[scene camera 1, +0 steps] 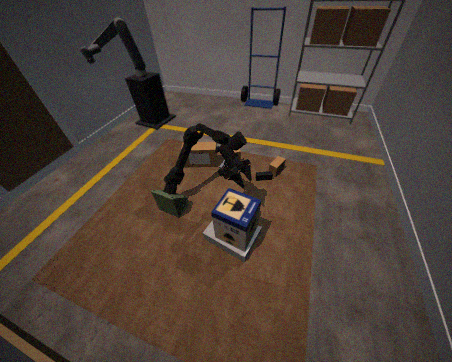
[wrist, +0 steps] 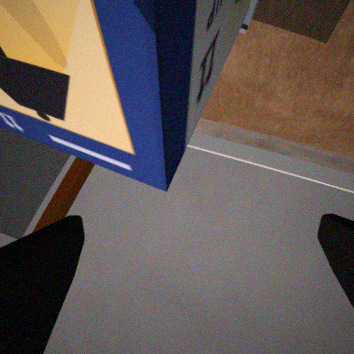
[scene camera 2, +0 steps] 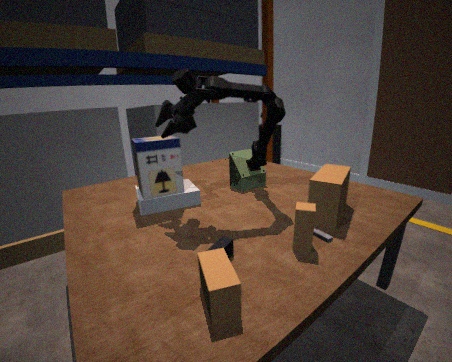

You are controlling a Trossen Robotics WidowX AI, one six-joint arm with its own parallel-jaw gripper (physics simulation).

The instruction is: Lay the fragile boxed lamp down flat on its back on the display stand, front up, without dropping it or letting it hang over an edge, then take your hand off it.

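Frame: origin at the arm's base, x right, y back, z down, level; metres.
Where they show: gripper, between the fingertips: (scene camera 1: 247,184) (wrist: 203,226) (scene camera 2: 158,131); arm's base, origin of its link: (scene camera 1: 169,192) (scene camera 2: 253,165).
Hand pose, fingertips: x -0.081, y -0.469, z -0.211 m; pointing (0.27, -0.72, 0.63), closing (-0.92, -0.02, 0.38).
Observation:
Each offset is from my fingertips to the top centre of the thing. Level surfaces: height alone.
The boxed lamp (scene camera 1: 235,220) (scene camera 2: 161,167) (wrist: 172,90) stands upright on the display stand (scene camera 1: 220,241) (scene camera 2: 172,201). It is white with a blue top band and lamp pictures on its top and sides. The stand is a low, light grey block on the table. My gripper (scene camera 1: 247,182) (scene camera 2: 161,130) (wrist: 203,226) is open and empty. In the second scene view it hangs just above the height of the box top. In the wrist view the box's top corner shows beyond the fingertips, up and to the left, and the gap between the fingers holds no part of it.
The arm's green base block (scene camera 1: 170,202) (scene camera 2: 247,170) stands on the table @(dz +0.321 m) (scene camera 1: 190,300) (scene camera 2: 125,280). Cardboard-coloured blocks stand elsewhere: a large one @(dx -0.339, dy +0.527, dz +0.161 m) (scene camera 1: 202,152) (scene camera 2: 327,195), a slim one @(dx -0.447, dy +0.276, dz +0.191 m) (scene camera 2: 303,227) and another @(dx -0.496, dy -0.022, dz +0.232 m) (scene camera 1: 277,165) (scene camera 2: 221,295) beside a small black block @(dx -0.383, dy +0.032, dz +0.271 m) (scene camera 1: 264,176) (scene camera 2: 225,247).

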